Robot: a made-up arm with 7 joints. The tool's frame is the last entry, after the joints. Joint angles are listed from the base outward.
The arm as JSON. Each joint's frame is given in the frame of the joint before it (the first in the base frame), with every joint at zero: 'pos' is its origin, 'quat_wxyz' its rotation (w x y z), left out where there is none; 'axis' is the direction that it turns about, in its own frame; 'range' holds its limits. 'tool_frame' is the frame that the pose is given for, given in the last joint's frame.
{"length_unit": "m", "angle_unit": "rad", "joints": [
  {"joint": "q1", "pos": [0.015, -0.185, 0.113], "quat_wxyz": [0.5, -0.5, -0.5, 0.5], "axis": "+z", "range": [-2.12, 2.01]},
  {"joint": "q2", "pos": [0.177, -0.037, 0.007], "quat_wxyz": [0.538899, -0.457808, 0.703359, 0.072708], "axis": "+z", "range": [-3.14, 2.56]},
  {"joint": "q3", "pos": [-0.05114, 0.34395, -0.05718], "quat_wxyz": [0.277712, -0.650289, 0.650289, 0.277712], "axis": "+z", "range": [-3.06, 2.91]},
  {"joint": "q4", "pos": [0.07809, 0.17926, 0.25], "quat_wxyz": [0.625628, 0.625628, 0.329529, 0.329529], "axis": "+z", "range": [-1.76, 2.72]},
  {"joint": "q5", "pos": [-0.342, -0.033, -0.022], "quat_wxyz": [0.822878, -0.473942, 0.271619, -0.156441], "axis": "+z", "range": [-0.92, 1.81]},
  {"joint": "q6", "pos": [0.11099, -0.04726, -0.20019], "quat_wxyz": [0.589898, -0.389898, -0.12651, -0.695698], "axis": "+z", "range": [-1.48, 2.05]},
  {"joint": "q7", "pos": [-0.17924, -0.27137, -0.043], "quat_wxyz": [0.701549, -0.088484, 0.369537, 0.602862], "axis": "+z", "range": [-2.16, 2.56]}
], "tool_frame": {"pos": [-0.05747, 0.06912, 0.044], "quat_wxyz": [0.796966, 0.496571, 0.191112, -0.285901]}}
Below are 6 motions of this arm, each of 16 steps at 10 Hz.
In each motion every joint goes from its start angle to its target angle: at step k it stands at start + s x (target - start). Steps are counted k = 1, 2, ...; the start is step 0. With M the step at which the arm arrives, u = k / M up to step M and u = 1 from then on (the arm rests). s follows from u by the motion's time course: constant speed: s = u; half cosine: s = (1 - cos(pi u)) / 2; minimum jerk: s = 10 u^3 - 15 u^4 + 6 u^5.
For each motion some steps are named. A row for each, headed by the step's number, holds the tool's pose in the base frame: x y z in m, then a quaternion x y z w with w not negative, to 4 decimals.
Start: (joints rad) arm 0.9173 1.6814 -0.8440 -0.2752 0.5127 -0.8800 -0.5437
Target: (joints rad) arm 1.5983 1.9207 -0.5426 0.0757 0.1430 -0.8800 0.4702
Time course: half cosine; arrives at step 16
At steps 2, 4, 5, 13, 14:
2: -0.7515 0.0790 -0.5319 0.4727 0.0102 -0.5127 0.7167
4: -0.7268 0.0448 -0.5626 0.4499 0.0021 -0.4826 0.7514
5: -0.7093 0.0185 -0.5822 0.4319 -0.0023 -0.4611 0.7751
13: -0.5440 -0.2869 -0.6671 0.1915 0.0081 -0.2590 0.9467
14: -0.5328 -0.3093 -0.6658 0.1712 0.0123 -0.2459 0.9540

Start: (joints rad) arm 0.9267 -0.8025 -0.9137 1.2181 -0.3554 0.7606 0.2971
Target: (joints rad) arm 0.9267 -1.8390 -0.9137 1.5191 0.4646 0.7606 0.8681
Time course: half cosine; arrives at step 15
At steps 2, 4, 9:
2: 0.2354 -0.2680 -0.0182 -0.4170 0.3199 0.8165 0.2390
4: 0.2392 -0.2150 -0.0160 -0.4294 0.2702 0.8513 0.1342
9: 0.1553 -0.0487 -0.0040 0.3752 -0.0464 -0.8882 0.2610

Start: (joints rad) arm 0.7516 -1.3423 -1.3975 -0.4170 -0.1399 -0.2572 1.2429
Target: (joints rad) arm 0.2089 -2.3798 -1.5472 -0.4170 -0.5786 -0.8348 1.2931
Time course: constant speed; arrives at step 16
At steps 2, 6, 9, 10, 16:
2: 0.7236 -0.3403 0.5510 -0.7884 0.4786 0.2729 0.2736
6: 0.7201 -0.2402 0.5651 -0.7822 0.4089 0.3040 0.3585
9: 0.6986 -0.1684 0.5828 -0.7702 0.3479 0.3294 0.4209
10: 0.6881 -0.1455 0.5899 -0.7648 0.3259 0.3383 0.4410
16: 0.5939 -0.0210 0.6404 -0.7160 0.1771 0.3935 0.5488

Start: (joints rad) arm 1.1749 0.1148 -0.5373 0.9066 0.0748 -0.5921 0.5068
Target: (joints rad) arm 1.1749 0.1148 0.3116 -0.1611 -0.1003 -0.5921 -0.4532
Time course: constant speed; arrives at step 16
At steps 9, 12, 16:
9: 0.2410 -0.7785 -0.1279 -0.1653 0.2128 0.4625 0.8447
12: 0.3536 -0.7806 -0.0351 -0.1580 0.0671 0.4225 0.8900
16: 0.4722 -0.7488 0.1122 -0.1024 -0.1478 0.3882 0.9039

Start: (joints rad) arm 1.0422 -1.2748 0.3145 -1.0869 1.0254 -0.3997 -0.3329
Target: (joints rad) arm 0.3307 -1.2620 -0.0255 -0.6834 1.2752 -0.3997 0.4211
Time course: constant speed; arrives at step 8
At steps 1, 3, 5, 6, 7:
1: 0.8664 0.3174 0.7812 -0.5682 -0.4127 0.6888 0.1800
3: 0.8580 0.2231 0.8198 -0.6520 -0.4114 0.6174 0.1569
5: 0.8508 0.1301 0.8352 -0.7230 -0.4014 0.5459 0.1348
6: 0.8475 0.0854 0.8346 -0.7538 -0.3943 0.5109 0.1238
7: 0.8442 0.0427 0.8286 -0.7816 -0.3863 0.4766 0.1128

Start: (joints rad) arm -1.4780 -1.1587 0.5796 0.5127 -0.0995 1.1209 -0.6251
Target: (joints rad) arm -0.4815 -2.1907 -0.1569 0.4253 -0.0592 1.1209 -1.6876
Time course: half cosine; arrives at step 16
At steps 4, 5, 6, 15, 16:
4: 0.3206 -0.4889 0.4135 -0.1910 -0.9751 0.0407 0.1046
5: 0.3140 -0.4631 0.4689 -0.1847 -0.9726 0.1247 0.0671
6: 0.3039 -0.4240 0.5276 -0.1747 -0.9593 0.2202 0.0277
15: 0.1560 0.0928 0.6807 0.0489 0.5394 -0.8315 0.1235
16: 0.1534 0.1006 0.6783 0.0471 0.5307 -0.8372 0.1236

